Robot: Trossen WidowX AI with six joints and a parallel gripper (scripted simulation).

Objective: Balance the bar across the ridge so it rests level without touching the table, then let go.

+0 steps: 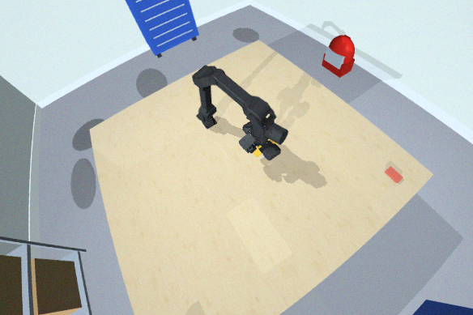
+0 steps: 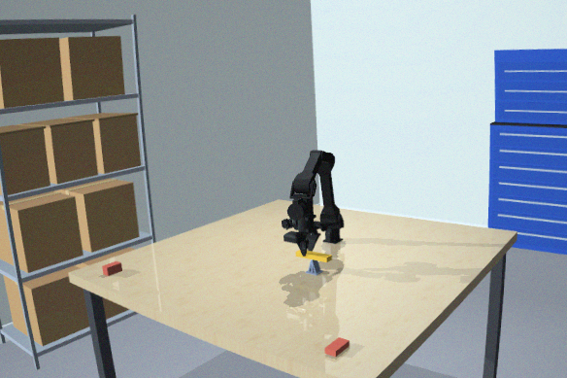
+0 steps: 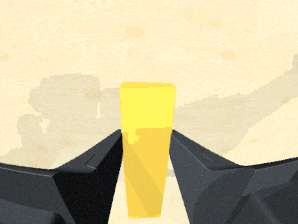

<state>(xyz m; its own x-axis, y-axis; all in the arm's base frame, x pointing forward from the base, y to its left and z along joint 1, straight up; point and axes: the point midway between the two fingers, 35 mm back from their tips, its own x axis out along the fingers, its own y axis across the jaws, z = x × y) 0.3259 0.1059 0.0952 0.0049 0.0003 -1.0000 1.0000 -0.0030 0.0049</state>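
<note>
My gripper tip is 3 cm to the right of the yellow bar. Round my gripper tip: red block: 41 cm ahead, 61 cm to the right, 4 cm below.
</note>
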